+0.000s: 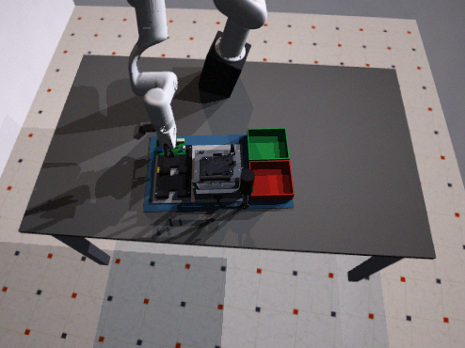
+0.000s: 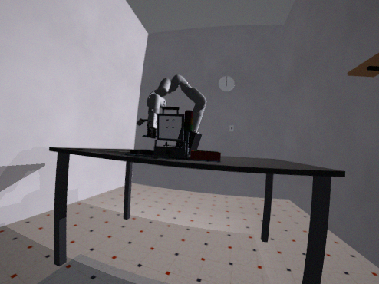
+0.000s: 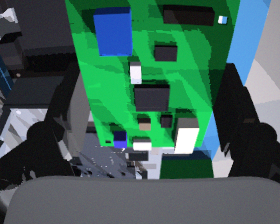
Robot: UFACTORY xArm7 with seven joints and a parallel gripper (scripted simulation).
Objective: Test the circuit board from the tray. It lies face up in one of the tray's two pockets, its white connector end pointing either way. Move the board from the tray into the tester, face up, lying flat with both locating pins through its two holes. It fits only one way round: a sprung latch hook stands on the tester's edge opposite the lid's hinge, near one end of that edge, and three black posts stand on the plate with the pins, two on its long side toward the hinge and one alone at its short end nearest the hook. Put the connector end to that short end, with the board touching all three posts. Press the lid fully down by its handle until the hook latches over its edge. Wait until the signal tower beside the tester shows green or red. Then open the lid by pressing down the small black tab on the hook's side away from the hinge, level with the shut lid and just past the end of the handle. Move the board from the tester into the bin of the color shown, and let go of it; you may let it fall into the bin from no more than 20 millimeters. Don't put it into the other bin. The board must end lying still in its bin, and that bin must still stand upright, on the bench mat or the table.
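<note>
Now: the green circuit board right at my hand. Also, from my hand: tester lid: 140 mm ahead, 210 mm to the left, 60 mm above; then green bin: 130 mm behind, 350 mm to the left, 110 mm below; then red bin: 20 mm ahead, 380 mm to the left, 110 mm below.
</note>
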